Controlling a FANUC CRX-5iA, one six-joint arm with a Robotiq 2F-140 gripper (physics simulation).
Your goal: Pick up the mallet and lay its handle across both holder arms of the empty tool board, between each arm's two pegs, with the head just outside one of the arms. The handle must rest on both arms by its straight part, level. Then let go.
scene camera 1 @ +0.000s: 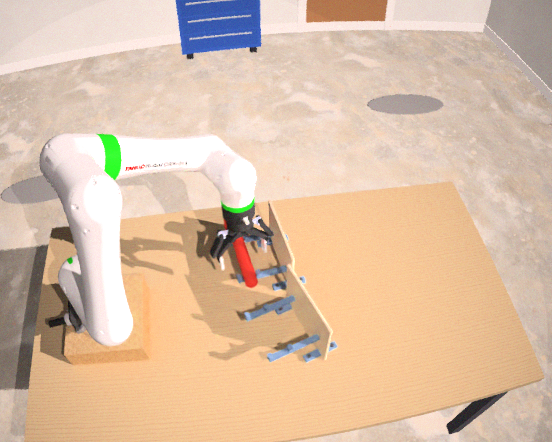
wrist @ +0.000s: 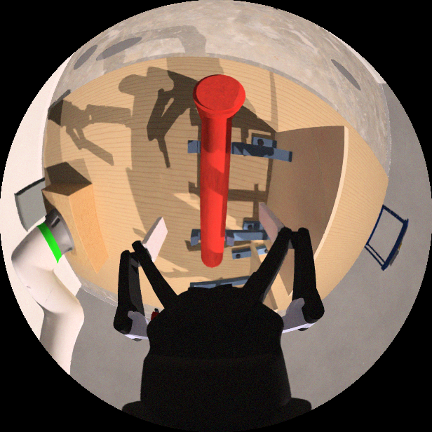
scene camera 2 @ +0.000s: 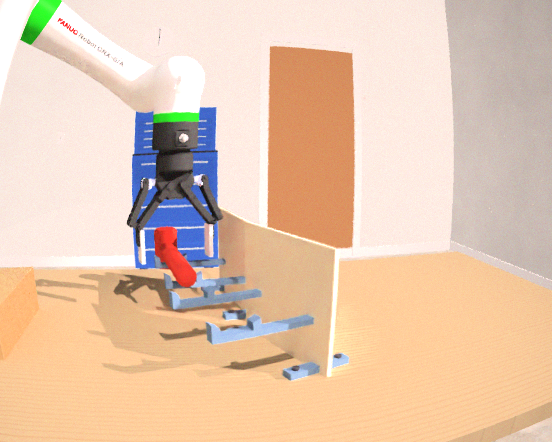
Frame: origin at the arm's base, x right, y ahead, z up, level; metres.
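Where they show: gripper, fingertip midpoint: (scene camera 1: 243,258) (scene camera 2: 175,259).
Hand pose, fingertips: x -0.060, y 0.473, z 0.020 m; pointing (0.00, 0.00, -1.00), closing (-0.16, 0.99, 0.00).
Each offset is from my fingertips to the top centre of the thing. "spot": to the spot under its first point. Level surfaces: height alone.
The red mallet @(dx -0.041, dy +0.004, dz +0.033 m) (scene camera 1: 245,262) (scene camera 2: 179,266) (wrist: 214,190) lies across the two blue arms of the far tool board (scene camera 1: 279,234) (scene camera 2: 232,245) (wrist: 312,175), its head at the far end, partly hidden by the gripper in scene camera 1. The near tool board (scene camera 1: 312,310) (scene camera 2: 295,280) is empty; its two pegged arms, the farther arm (scene camera 1: 270,308) (scene camera 2: 217,299) and the nearer arm (scene camera 1: 293,348) (scene camera 2: 262,329), point toward the robot's side. My gripper (scene camera 1: 243,256) (scene camera 2: 175,257) (wrist: 210,218) is open, pointing down, with one finger on each side of the mallet's handle; the wrist view shows gaps on both sides.
The boards stand end to end on the wooden table @(dz -0.108 m) (scene camera 1: 410,280) (scene camera 2: 425,320), on blue feet @(spot: dx +0.348, dy +0.114, dz -0.096 m) (scene camera 1: 312,355) (scene camera 2: 301,370). The far board's upright panel is close beside my right finger in the wrist view. The robot's wooden base block (scene camera 1: 107,345) (wrist: 82,215) is on the left.
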